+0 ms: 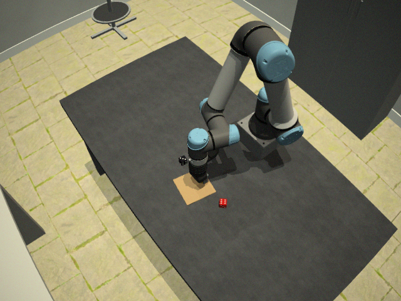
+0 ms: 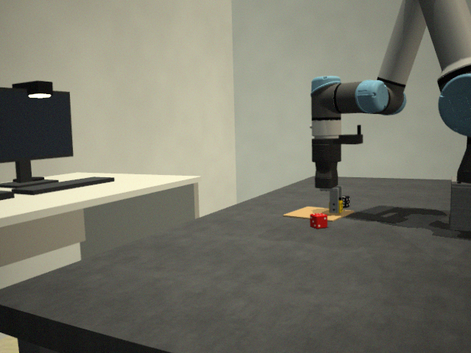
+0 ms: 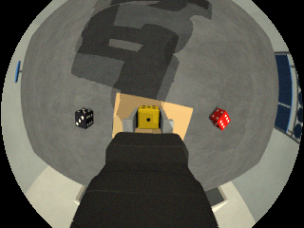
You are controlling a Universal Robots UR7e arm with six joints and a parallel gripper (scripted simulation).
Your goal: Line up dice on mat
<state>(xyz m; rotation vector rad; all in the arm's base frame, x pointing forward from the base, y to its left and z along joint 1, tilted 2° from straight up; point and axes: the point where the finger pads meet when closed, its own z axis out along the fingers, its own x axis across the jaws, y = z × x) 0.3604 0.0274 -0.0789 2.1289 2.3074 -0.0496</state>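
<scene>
Right now the yellow die is right at my hand. From my hand the other things lie so: tan mat (50 mm ahead, 30 mm below); then black die (130 mm to the right, 20 mm ahead, 10 mm below); then red die (150 mm to the left, 10 mm below, 10 mm behind).
</scene>
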